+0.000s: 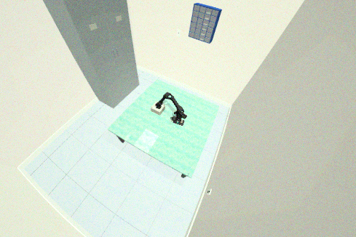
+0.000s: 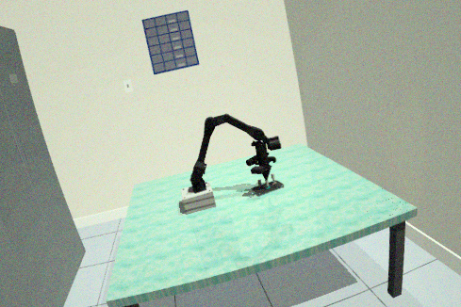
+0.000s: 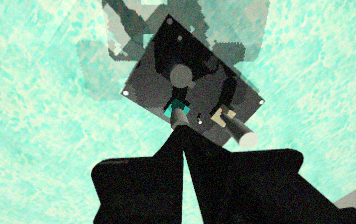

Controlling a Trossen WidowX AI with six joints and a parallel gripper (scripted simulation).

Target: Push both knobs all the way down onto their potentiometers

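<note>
Right now the grey round knob is 20 mm below my gripper tip. Also, from my gripper tip: teal potentiometer 30 mm below.
</note>
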